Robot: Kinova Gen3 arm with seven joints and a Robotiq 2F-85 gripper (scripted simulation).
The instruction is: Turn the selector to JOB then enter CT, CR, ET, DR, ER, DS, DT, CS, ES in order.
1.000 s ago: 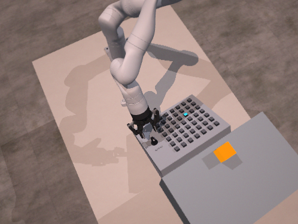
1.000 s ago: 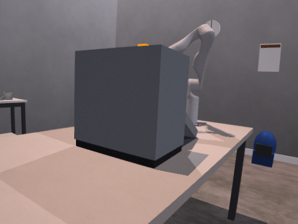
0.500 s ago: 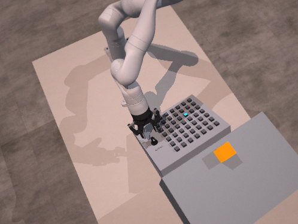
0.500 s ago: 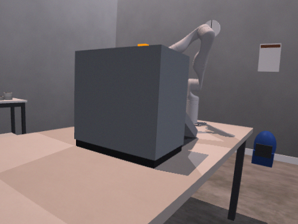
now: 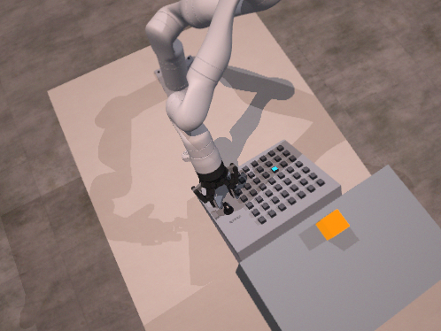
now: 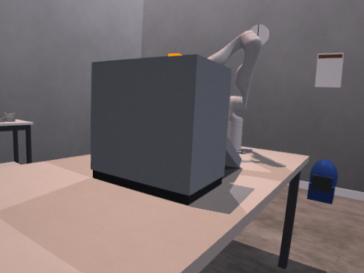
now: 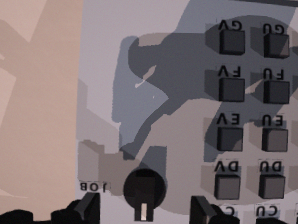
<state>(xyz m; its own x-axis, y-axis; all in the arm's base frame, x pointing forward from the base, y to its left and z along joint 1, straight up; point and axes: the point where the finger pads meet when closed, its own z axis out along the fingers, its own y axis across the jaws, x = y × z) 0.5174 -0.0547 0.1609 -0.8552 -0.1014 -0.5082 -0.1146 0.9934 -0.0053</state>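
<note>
The black selector knob is 3 cm ahead of my hand and 4 cm below it. From my hand the other things lie so: sloped keypad panel 4 cm ahead, 12 cm to the left, 9 cm below.
</note>
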